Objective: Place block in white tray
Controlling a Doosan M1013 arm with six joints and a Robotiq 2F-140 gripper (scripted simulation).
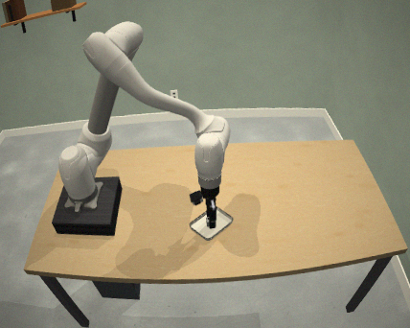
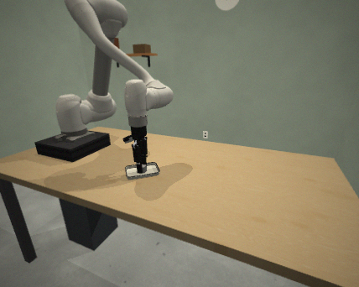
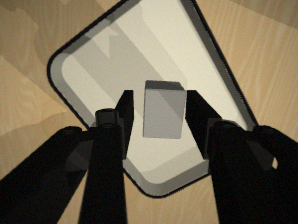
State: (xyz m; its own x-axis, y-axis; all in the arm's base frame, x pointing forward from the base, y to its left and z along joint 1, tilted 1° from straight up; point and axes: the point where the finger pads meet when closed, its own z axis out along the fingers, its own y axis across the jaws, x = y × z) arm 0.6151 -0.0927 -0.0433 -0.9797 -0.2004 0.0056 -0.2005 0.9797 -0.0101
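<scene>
The grey block is 20 mm below my hand. The rest, counted from my hand: white tray 30 mm below.
</scene>
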